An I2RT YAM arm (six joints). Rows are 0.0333 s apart.
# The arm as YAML. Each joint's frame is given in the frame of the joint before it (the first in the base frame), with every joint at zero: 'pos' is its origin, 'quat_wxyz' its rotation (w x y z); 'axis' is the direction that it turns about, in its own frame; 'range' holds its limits. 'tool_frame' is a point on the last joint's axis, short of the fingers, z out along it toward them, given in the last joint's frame.
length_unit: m
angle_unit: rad
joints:
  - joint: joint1
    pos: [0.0, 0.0, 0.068]
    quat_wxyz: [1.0, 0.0, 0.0, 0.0]
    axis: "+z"
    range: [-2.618, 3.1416]
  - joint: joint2
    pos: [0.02, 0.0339, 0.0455]
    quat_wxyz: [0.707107, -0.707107, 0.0, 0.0]
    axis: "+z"
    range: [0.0, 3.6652]
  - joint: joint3
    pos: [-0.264, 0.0, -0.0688]
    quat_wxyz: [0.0, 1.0, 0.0, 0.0]
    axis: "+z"
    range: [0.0, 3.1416]
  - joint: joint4
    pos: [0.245, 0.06, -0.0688]
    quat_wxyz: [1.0, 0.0, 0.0, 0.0]
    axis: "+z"
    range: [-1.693, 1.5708]
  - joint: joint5
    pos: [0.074, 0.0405, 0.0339]
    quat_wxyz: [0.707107, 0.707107, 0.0, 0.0]
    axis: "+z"
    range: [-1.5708, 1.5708]
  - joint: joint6
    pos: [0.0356, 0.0, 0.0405]
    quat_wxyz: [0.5, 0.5, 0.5, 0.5]
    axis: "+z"
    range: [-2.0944, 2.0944]
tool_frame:
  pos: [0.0, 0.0, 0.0]
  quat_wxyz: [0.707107, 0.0, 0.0, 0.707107]
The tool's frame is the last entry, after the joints.
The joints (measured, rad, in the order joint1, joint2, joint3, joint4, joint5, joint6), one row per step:
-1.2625, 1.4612, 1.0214, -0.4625, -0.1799, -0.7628
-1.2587, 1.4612, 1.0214, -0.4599, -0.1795, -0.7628
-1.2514, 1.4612, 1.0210, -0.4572, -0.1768, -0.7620
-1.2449, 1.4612, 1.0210, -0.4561, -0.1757, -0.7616
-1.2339, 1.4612, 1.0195, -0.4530, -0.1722, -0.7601
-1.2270, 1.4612, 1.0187, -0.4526, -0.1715, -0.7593
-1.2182, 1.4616, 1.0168, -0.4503, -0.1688, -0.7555
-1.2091, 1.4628, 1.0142, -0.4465, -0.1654, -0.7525
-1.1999, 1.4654, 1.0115, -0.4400, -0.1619, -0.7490
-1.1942, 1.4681, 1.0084, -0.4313, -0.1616, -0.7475
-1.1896, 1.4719, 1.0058, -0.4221, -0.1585, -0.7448
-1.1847, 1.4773, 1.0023, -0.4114, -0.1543, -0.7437
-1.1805, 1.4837, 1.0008, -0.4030, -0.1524, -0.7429
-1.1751, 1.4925, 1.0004, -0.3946, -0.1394, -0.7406
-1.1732, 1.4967, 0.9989, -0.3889, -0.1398, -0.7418
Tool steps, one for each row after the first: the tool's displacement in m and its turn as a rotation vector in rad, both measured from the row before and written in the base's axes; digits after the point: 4 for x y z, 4 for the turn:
0.0012, 0.0002, 0.0002, -0.0026, -0.0005, 0.0036
0.0021, 0.0005, 0.0000, -0.0026, 0.0009, 0.0050
0.0019, 0.0006, 0.0001, -0.0012, 0.0003, 0.0055
0.0031, 0.0011, -0.0003, -0.0019, 0.0013, 0.0077
0.0019, 0.0008, -0.0002, 0.0005, 0.0002, 0.0058
0.0024, 0.0009, -0.0006, 0.0007, 0.0000, 0.0042
0.0025, 0.0009, -0.0009, 0.0002, 0.0009, 0.0047
0.0027, 0.0005, -0.0012, -0.0008, 0.0003, 0.0043
0.0018, 0.0001, -0.0012, -0.0022, -0.0016, 0.0044
0.0015, -0.0003, -0.0013, -0.0025, -0.0002, 0.0006
0.0017, -0.0005, -0.0019, -0.0025, 0.0018, 0.0014
0.0016, -0.0007, -0.0018, -0.0007, 0.0008, 0.0024
0.0018, -0.0011, -0.0022, -0.0023, 0.0084, -0.0046
0.0008, -0.0004, -0.0013, -0.0003, 0.0003, 0.0031

